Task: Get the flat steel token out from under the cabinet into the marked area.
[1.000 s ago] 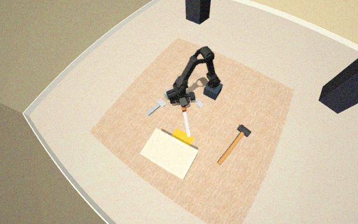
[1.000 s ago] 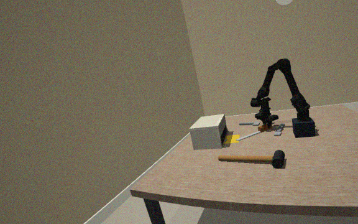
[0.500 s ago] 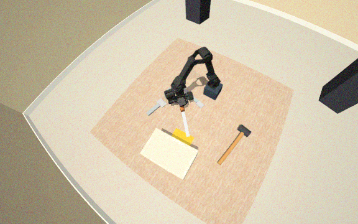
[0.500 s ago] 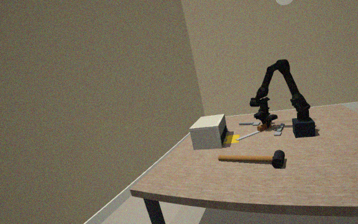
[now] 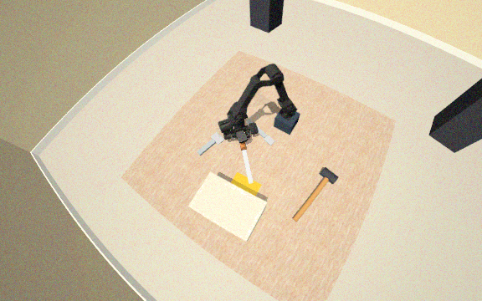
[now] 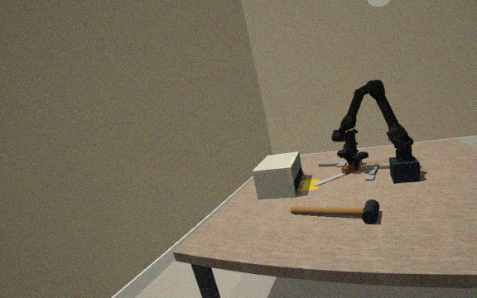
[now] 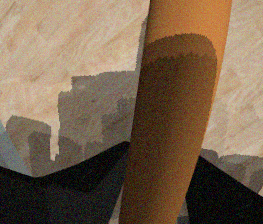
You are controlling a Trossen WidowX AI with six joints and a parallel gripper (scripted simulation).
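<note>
My gripper tip is now 10 mm past the tiny cube and 70 mm to the left of it. From my gripper tip the other things lie so: grey t-shaped tool (130 mm ahead, 120 mm to the right); then grey flat tool (100 mm behind, 80 mm to the left); then grey block (110 mm to the right, 30 mm above).
</note>
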